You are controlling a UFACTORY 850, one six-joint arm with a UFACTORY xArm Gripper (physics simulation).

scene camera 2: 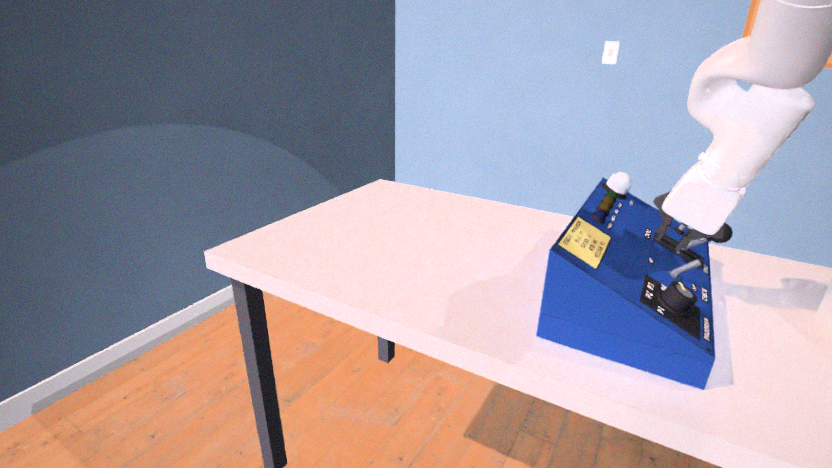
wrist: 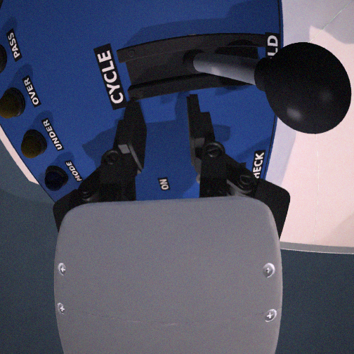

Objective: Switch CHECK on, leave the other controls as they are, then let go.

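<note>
The CHECK switch is a silver lever on the blue sloped panel. In the scene view it points toward the panel's right edge, away from the ON label. In the wrist view the right finger hides nearly all of it; the CHECK label is partly covered. My gripper is open partway, with nothing between its fingers. Its fingertips are over the panel between the switch and the CYCLE slot, on the slot's near side in the wrist view.
A large black ball on a lever stands at the slot, close to the right finger. A black rotary knob, a white dome, dark round buttons and a yellow note are on the panel. The box stands on the table.
</note>
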